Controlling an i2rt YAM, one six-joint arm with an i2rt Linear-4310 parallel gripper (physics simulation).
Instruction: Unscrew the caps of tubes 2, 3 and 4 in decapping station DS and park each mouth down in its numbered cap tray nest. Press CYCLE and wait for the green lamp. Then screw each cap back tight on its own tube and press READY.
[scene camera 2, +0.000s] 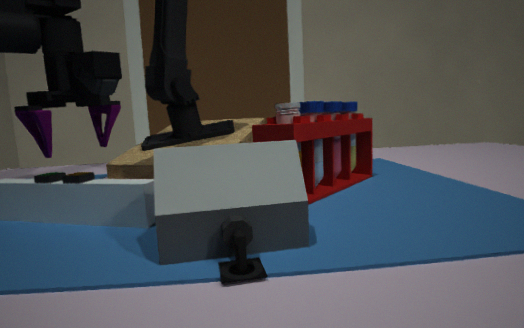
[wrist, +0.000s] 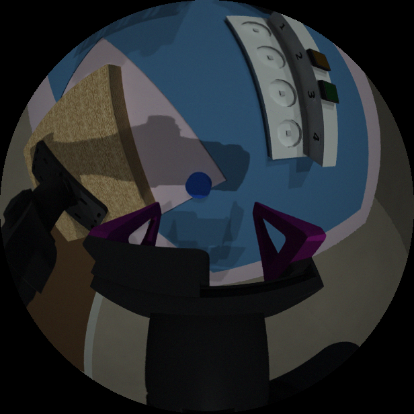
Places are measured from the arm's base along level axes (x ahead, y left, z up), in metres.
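Pixels of known places: gripper, between the fingertips: (scene camera 2: 78, 151); arm's base, origin of its link: (scene camera 2: 189, 136).
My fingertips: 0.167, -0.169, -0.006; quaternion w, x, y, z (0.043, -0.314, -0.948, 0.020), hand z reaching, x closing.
Observation:
For each thing: its middle in the pictures, then the offset to it from my fingertips, as dx, dy, dz. "spot": a spot on its surface instead. Level surfaces: height alone.
- white cap tray, middle of its body: (scene camera 2: 85, 191) +0.162, +0.071, -0.036
- Amber, middle of its body: (scene camera 2: 78, 177) +0.195, +0.080, -0.014
- red rack, a spot on its surface: (scene camera 2: 272, 132) spot: +0.196, +0.296, +0.023
- nearest tube, a spot on its surface: (scene camera 2: 287, 114) spot: +0.188, +0.316, +0.043
- grey sloped box, middle of its body: (scene camera 2: 228, 190) +0.282, +0.241, -0.021
- foreground with a black jointed piece, a spot on its surface: (scene camera 2: 241, 247) spot: +0.353, +0.246, -0.045
- blue mat, height of its surface: dz -0.063
My gripper (scene camera 2: 76, 151) (wrist: 206, 207) is open and empty, high above the mat. A round blue cap (wrist: 198, 185) shows ahead of the fingers in the wrist view, at a corner of the mat; its height is hard to tell. The white cap tray (scene camera 2: 75, 200) (wrist: 280, 154) has four empty nests, numbered 1 to 4. Amber (scene camera 2: 79, 177) (wrist: 318, 59) and green (scene camera 2: 50, 177) (wrist: 328, 92) buttons sit beside the numbers. In the red rack (scene camera 2: 272, 132), the nearest tube (scene camera 2: 287, 114) is uncapped; blue caps (scene camera 2: 312, 106) (scene camera 2: 333, 106) (scene camera 2: 350, 106) top three others. Tube numbers are unreadable.
A grey sloped box (scene camera 2: 230, 180) stands in the foreground with a black jointed piece (scene camera 2: 241, 247) before it. A black arm base (scene camera 2: 187, 125) (wrist: 70, 185) stands on a wooden board (scene camera 2: 127, 165) (wrist: 85, 95). The blue mat (scene camera 2: 415, 215) (wrist: 190, 60) lies under the rack and tray.

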